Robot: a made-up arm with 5 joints. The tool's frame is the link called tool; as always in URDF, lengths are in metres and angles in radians.
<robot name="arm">
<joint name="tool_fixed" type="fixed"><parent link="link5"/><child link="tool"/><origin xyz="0 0 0" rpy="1.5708 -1.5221 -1.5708"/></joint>
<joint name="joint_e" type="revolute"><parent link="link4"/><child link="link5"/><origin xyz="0.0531 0.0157 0"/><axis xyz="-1 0 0"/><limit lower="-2.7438" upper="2.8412"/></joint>
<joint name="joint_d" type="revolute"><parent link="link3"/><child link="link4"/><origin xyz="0.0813 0 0.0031"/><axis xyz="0 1 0"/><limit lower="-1.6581" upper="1.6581"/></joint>
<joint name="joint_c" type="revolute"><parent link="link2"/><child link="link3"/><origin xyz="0.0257 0 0.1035"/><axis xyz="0 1 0"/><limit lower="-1.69" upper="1.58"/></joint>
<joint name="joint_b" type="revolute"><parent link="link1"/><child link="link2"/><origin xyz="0.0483 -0.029 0.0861"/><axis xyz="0 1 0"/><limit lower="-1.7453" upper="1.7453"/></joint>
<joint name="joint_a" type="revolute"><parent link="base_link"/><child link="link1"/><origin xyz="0.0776 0 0.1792"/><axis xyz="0 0 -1"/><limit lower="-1.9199" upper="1.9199"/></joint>
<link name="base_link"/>
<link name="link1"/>
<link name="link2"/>
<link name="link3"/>
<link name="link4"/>
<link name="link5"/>
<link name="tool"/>
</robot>
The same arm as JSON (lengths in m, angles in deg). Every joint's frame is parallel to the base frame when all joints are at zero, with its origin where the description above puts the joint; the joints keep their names.
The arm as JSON. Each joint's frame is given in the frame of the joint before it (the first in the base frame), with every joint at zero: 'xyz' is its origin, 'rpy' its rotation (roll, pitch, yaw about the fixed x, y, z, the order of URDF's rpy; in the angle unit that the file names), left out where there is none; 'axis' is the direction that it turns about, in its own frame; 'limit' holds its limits. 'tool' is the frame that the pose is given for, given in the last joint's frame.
{"units": {"length": "m", "angle": "deg"}, "joints": [{"name": "joint_a", "type": "revolute", "origin": {"xyz": [0.0776, 0.0, 0.1792]}, "axis": "-z", "limit": {"lower": -110.0, "upper": 110.0}}, {"name": "joint_b", "type": "revolute", "origin": {"xyz": [0.0483, -0.029, 0.0861]}, "axis": "+y", "limit": {"lower": -100.0, "upper": 100.0}}, {"name": "joint_c", "type": "revolute", "origin": {"xyz": [0.0257, 0.0, 0.1035]}, "axis": "+y", "limit": {"lower": -96.83, "upper": 90.53}}, {"name": "joint_d", "type": "revolute", "origin": {"xyz": [0.0813, 0.0, 0.0031]}, "axis": "+y", "limit": {"lower": -95.0, "upper": 95.0}}, {"name": "joint_e", "type": "revolute", "origin": {"xyz": [0.0531, 0.0157, 0.0]}, "axis": "-x", "limit": {"lower": -157.21, "upper": 162.79}}], "tool": {"origin": {"xyz": [0.0, 0.0, 0.0], "rpy": [90.0, -87.21, -90.0]}}}
